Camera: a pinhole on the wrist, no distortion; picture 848 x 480 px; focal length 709.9 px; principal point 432.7 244.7 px. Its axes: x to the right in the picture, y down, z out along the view. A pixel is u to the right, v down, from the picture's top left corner.
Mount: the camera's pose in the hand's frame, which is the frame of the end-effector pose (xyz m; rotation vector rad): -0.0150 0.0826 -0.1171 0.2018 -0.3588 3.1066
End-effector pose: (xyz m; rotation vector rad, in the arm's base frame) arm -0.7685 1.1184 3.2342 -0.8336 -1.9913 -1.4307
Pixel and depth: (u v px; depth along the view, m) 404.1 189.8 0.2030
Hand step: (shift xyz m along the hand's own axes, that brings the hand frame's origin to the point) 0.0192 0.0518 0.0814
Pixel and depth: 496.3 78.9 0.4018
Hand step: 0.0024 0.0823 0.2967
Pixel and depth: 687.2 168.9 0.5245
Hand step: -0.1337 0.0165 0.4262
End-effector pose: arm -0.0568 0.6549 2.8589 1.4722 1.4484 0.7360
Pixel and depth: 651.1 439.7 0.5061
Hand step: -0.1084 -0.1690 0.3601
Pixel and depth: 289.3 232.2 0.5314
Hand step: 0.1590 -0.0284 0.3843
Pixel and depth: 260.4 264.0 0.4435
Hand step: 0.1477 -0.0293 0.2945
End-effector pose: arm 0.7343 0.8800 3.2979 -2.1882 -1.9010 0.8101
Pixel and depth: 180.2 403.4 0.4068
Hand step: 0.1780 -0.0975 0.2365
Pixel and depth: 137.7 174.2 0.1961
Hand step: 0.0911 0.0575 0.0662
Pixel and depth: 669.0 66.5 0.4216
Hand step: -0.0983 0.0888 0.3320
